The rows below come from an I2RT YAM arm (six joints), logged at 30 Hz.
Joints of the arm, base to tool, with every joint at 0 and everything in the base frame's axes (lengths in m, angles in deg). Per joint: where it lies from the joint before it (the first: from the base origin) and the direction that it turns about. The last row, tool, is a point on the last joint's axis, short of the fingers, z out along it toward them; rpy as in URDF.
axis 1: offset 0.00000 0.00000 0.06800 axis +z
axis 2: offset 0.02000 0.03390 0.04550 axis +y
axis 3: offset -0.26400 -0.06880 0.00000 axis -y
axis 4: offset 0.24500 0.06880 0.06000 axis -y
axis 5: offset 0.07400 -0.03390 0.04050 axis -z
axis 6: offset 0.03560 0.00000 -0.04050 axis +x
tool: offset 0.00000 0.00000 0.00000 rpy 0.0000 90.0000 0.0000
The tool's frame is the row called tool.
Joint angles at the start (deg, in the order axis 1, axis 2, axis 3, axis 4, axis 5, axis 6):
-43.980 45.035 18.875 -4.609 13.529 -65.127
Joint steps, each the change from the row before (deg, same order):
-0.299 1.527 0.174 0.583 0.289 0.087
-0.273 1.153 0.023 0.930 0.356 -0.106
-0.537 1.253 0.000 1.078 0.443 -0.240
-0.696 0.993 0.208 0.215 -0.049 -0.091
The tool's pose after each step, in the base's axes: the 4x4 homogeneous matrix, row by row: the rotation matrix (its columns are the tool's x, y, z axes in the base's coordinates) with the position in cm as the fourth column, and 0 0 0 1 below. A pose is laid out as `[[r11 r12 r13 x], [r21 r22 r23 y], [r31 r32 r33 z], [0 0 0 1]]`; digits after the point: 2 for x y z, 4 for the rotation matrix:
[[-0.9048 0.0081 0.4258 12.01], [-0.3473 0.5645 -0.7488 -12.90], [-0.2464 -0.8254 -0.5079 18.84], [0 0 0 1]]
[[-0.9094 0.0081 0.4158 12.10], [-0.3392 0.5639 -0.7530 -13.14], [-0.2406 -0.8258 -0.5100 18.69], [0 0 0 1]]
[[-0.9160 0.0091 0.4012 12.15], [-0.3272 0.5617 -0.7599 -13.46], [-0.2323 -0.8273 -0.5115 18.52], [0 0 0 1]]
[[-0.9212 0.0086 0.3891 12.12], [-0.3159 0.5672 -0.7606 -13.74], [-0.2272 -0.8235 -0.5198 18.40], [0 0 0 1]]

